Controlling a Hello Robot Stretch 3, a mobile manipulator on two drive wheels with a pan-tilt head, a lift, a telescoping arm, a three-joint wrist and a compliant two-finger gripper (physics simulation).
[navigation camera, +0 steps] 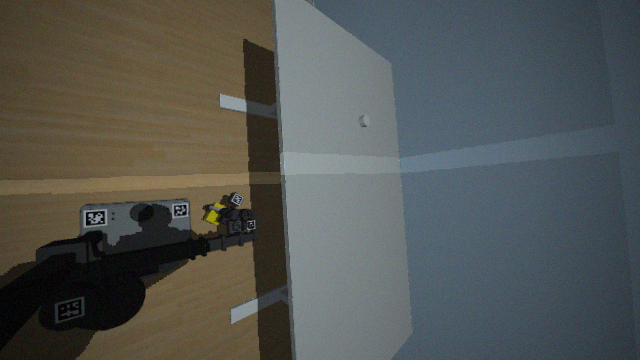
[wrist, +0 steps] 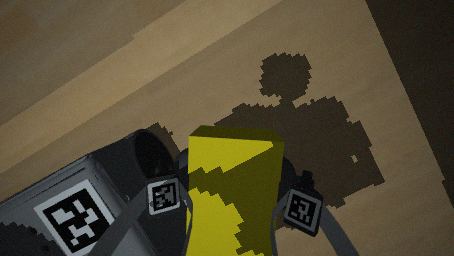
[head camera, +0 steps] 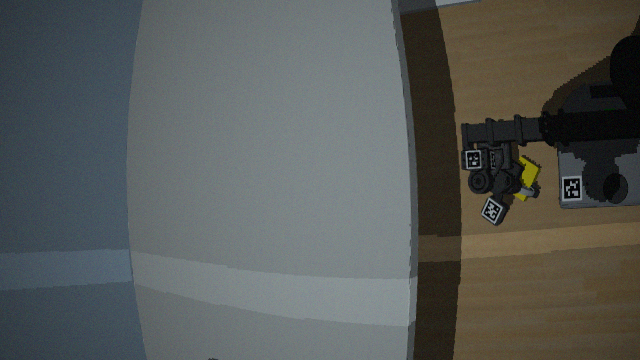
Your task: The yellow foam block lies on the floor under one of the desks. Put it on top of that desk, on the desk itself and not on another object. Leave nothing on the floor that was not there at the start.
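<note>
The yellow foam block is between the fingers of my gripper, which is shut on it. Both fingertips press its sides in the wrist view. The block is off the floor, beside the desk's front edge and outside the desk top's outline in the head view. The wrist hides part of it there. The grey-white desk stands between the gripper and the wall. How high the block is relative to the desk top is hard to tell.
My base is close beside the block. The arm points toward the desk. A small white round object stands on the desk. Two desk feet reach out over the floor. A blue-grey wall is behind.
</note>
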